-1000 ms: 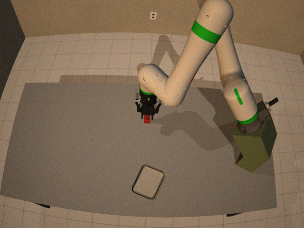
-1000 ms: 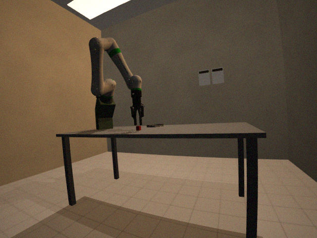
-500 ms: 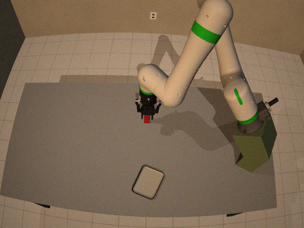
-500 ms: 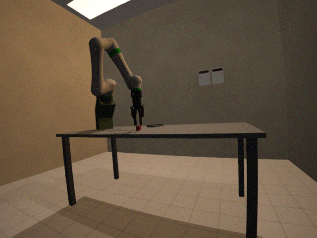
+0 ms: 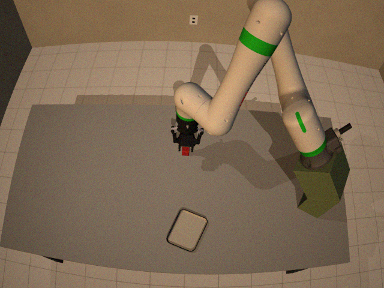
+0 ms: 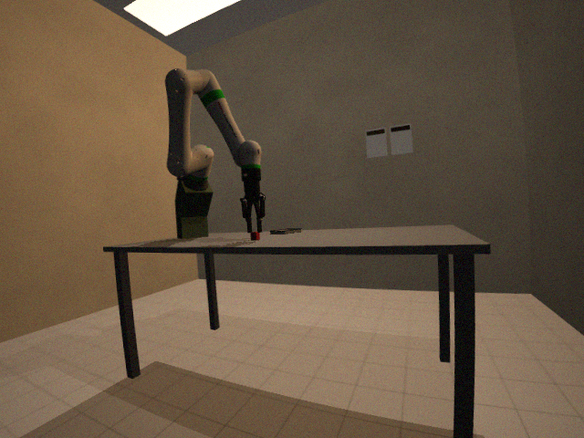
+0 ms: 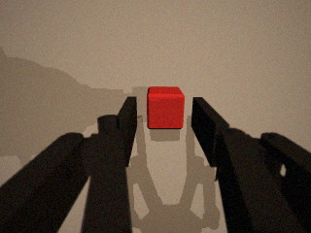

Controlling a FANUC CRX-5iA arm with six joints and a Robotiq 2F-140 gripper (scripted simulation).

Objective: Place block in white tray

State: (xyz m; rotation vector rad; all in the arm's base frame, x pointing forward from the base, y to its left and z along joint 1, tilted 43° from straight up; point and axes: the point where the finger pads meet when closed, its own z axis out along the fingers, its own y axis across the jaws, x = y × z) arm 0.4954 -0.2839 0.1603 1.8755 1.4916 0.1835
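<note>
Right now the red block is 50 mm below my hand. Round my hand: white tray (120 mm ahead, 360 mm to the left, 50 mm below).
</note>
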